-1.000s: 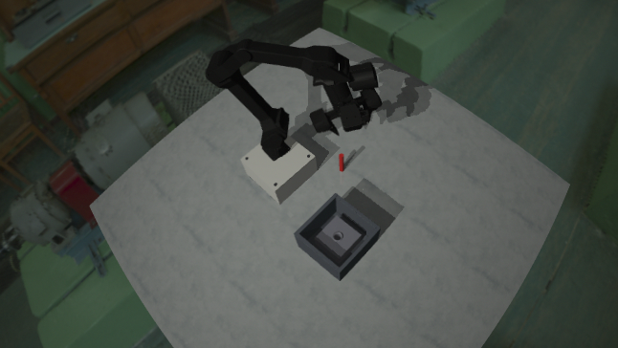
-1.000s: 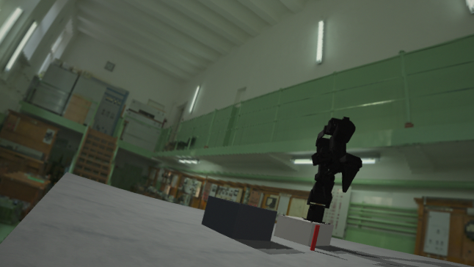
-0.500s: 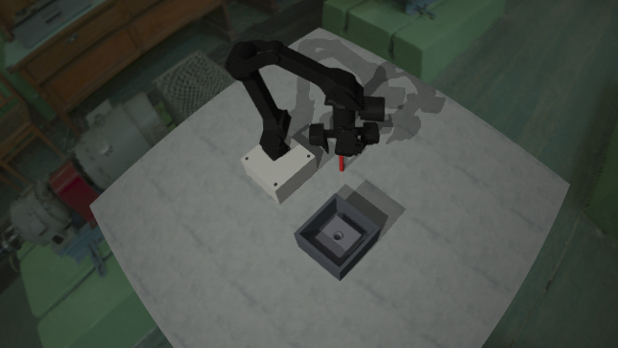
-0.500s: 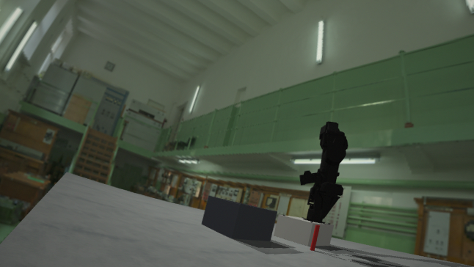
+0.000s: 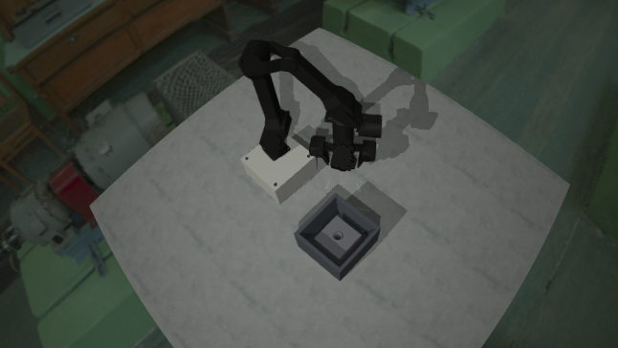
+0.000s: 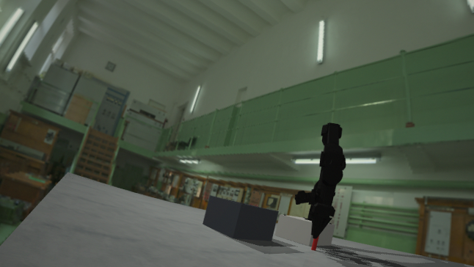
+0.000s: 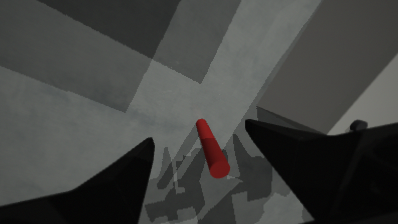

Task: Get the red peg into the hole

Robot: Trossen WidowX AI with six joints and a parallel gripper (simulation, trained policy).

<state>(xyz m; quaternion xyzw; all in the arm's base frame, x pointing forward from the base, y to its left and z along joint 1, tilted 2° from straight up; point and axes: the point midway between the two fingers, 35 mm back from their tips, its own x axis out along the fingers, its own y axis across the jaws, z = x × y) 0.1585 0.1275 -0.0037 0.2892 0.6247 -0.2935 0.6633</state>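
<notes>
The red peg is 10 mm behind my gripper tip. From my gripper tip the other things lie so: dark box 170 mm ahead, 170 mm to the right, 10 mm below.
</notes>
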